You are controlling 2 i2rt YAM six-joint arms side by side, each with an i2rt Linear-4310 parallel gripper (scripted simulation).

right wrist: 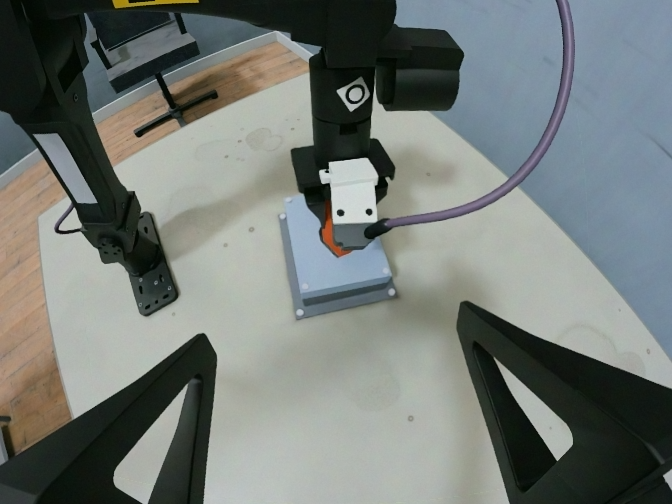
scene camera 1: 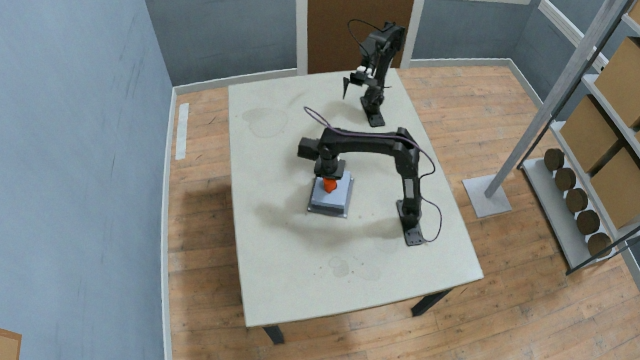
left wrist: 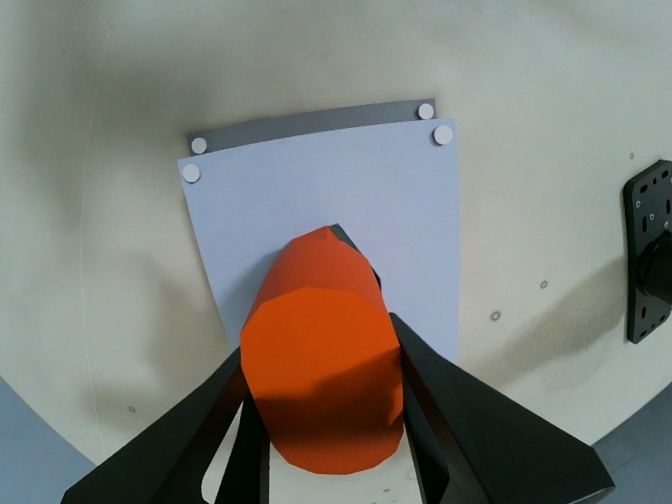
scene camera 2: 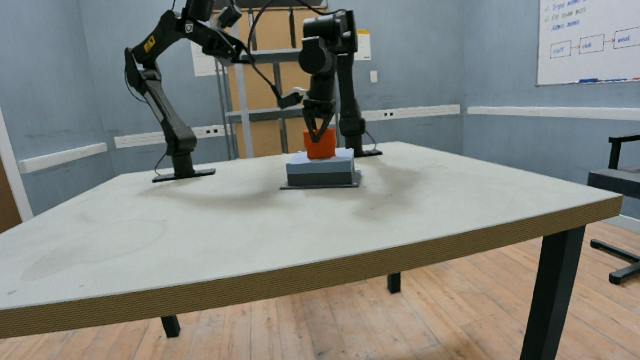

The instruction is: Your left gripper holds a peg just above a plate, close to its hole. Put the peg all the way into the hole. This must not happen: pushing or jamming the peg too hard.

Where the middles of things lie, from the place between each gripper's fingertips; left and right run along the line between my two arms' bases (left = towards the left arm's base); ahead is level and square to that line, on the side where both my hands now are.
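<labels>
Counting from my left hand (scene camera 2: 316, 140), I find the orange many-sided peg (scene camera 2: 325, 148) 10 mm to the left and 20 mm below. The grey base (scene camera 2: 351, 179) is 10 mm to the left of that left hand, 10 mm behind it and 100 mm below it, whereas the light blue plate (scene camera 2: 300, 164) is 10 mm to the left of the left hand, 10 mm behind it and 70 mm below it.
For my right hand (scene camera 2: 245, 58) the distances are these: the orange many-sided peg is 160 mm to the left of it, 120 mm ahead of it and 240 mm below it; the light blue plate is 170 mm to the left of it, 110 mm ahead of it and 290 mm below it; and the grey base is 170 mm to the left of it, 110 mm ahead of it and 320 mm below it.
</labels>
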